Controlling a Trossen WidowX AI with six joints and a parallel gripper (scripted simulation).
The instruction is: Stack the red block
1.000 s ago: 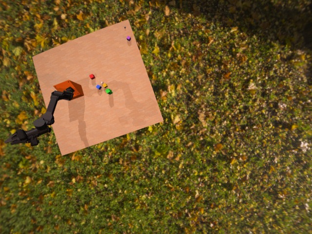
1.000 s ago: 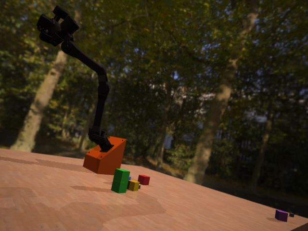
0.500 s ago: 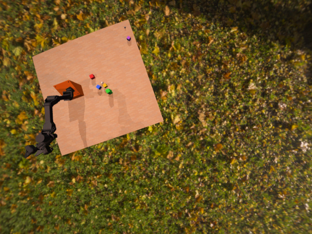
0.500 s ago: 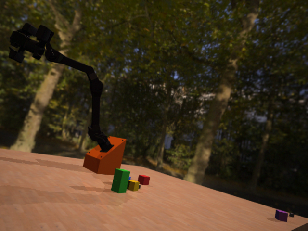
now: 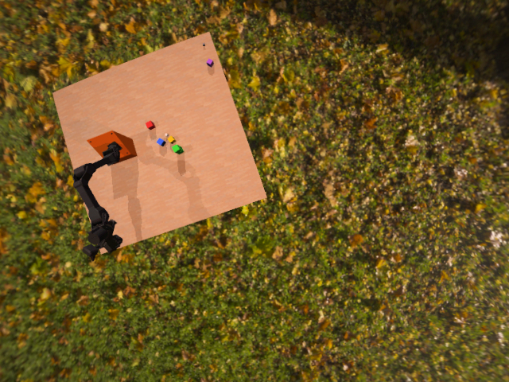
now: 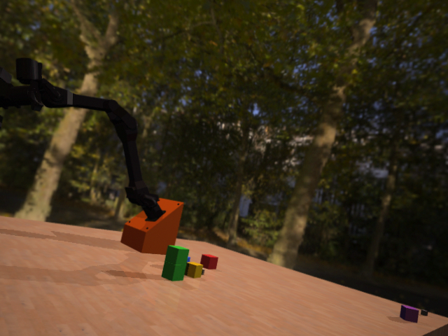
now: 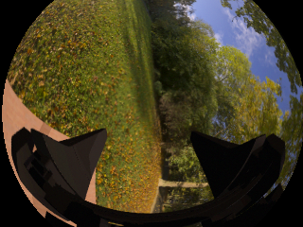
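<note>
Right now my gripper tip is 71 cm to the right of the red block, 44 cm short of it and 35 cm above it. The rest, counted from my gripper tip: small white piece 60 cm to the left, 51 cm ahead, 36 cm below; then yellow block 54 cm to the left, 53 cm ahead, 35 cm below; then blue block 56 cm to the left, 46 cm ahead, 35 cm below.
</note>
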